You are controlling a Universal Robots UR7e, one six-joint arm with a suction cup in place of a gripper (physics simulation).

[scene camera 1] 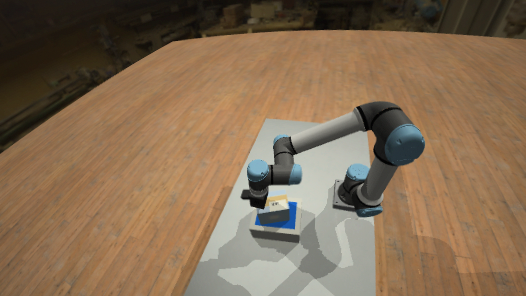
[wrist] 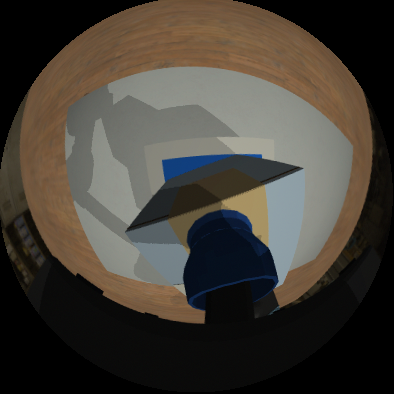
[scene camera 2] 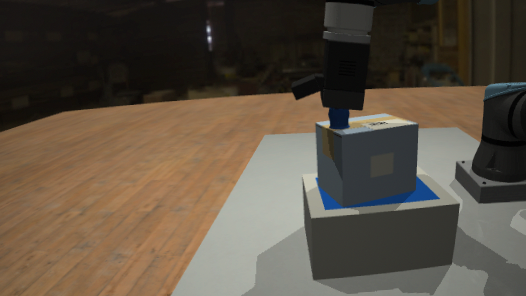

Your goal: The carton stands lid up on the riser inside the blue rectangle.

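Seen in the pictures: end effector, tool point: [wrist: 221,226] [scene camera 2: 337,130]; arm's base, origin of the base link: [scene camera 1: 350,193] [scene camera 2: 500,170].
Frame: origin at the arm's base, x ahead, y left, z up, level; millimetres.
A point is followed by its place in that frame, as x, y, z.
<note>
The grey-blue carton [scene camera 1: 274,216] {382, 274, 140} [scene camera 2: 357,175] {427, 291, 122} [wrist: 289,210] {465, 205, 193} stands upright, tape and label side up, on the pale riser [scene camera 1: 275,234] {374, 324, 42} [scene camera 2: 382,245] {388, 325, 9} [wrist: 155,165] {474, 317, 71}. It is turned a little against the blue rectangle [scene camera 1: 292,222] {299, 259, 72} [scene camera 2: 423,193] {304, 265, 72} [wrist: 182,168] {468, 277, 72} on the riser's top. Its near lower corner is close to the blue's front edge in scene camera 2; its far lower edges are hidden. My gripper [scene camera 2: 339,125] [wrist: 220,218], a blue suction cup, is open, with its lip at the carton's top near one end. I cannot tell whether they touch.
The riser stands on a grey mat [scene camera 1: 300,127] {371, -622, -48} [scene camera 2: 250,200] {661, -10, -48} [wrist: 190,85] {666, 269, -48} on a wooden floor [scene camera 1: 125,150] [scene camera 2: 125,190]. The arm's base [scene camera 1: 345,197] {39, 54, 39} [scene camera 2: 492,187] {65, 83, -8} stands on the mat to the right of the riser. Arm shadows fall on the mat.
</note>
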